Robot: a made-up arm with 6 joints.
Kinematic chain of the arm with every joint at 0, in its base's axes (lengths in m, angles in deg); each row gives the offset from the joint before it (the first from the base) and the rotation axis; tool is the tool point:
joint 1: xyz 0 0 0.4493 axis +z
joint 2: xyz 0.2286 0 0 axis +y
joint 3: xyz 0 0 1.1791 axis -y
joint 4: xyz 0 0 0.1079 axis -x
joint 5: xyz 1.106 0 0 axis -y
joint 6: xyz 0.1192 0 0 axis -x
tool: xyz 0 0 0
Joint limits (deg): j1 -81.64..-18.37 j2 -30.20..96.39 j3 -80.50..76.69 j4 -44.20..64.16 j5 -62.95..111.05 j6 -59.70..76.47
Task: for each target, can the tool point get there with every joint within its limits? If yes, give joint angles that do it. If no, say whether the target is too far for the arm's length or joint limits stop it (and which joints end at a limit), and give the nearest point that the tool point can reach.
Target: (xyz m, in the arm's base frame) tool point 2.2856 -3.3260 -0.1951
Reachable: no: too far | nearest point 1.4721 -2.1422 0.0480 | short by 1.457 m
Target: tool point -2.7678 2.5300 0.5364
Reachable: no: too far | nearest point -0.6558 0.5995 2.4295 | short by 3.431 m
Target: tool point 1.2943 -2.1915 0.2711
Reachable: yes | joints -58.20 85.09 61.53 -30.67 64.29 37.77
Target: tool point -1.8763 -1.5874 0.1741
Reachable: no: joint limits stop it (at a limit: joint 1, joint 4, joint 5) | nearest point 0.0941 -1.2978 0.1741 | short by 1.992 m
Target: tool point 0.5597 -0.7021 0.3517
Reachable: yes | joints -47.82 29.52 -66.96 -28.37 89.65 2.58
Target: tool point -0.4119 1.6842 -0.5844
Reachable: no: joint limits stop it (at a limit: joint 1, joint 2, joint 4) | nearest point 0.2936 -0.0164 -0.1159 | short by 1.900 m
